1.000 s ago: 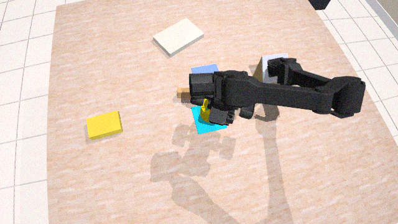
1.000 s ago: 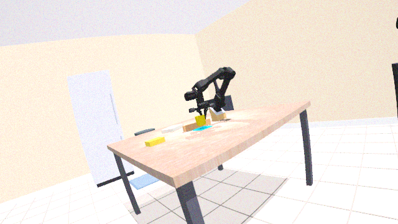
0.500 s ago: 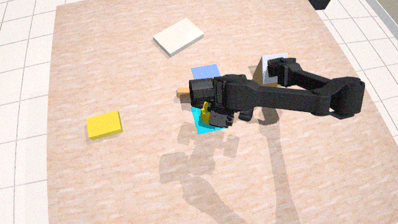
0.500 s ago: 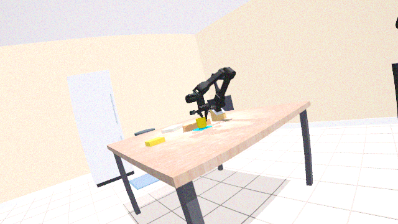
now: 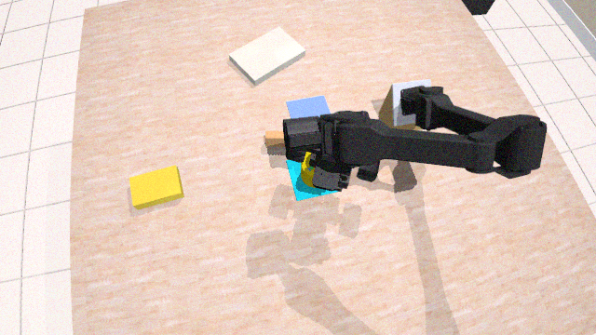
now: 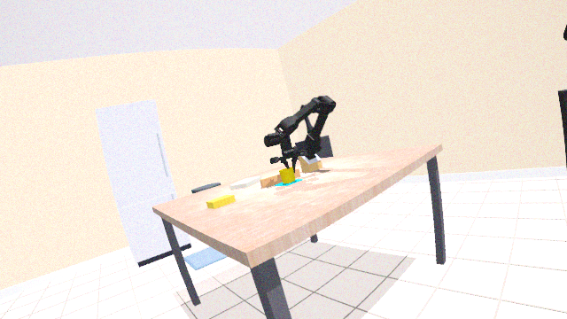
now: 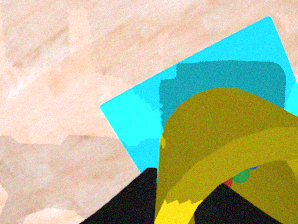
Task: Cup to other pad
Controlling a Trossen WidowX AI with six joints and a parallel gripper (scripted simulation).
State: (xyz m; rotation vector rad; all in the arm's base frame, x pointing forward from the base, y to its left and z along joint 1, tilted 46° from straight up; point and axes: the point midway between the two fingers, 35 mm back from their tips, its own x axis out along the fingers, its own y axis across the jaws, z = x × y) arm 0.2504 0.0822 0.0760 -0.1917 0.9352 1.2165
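Right now my gripper tip is 20 mm short of the yellow cup and 20 mm to the left of it. Round my gripper tip: wooden block: 100 mm to the right, 30 mm below.
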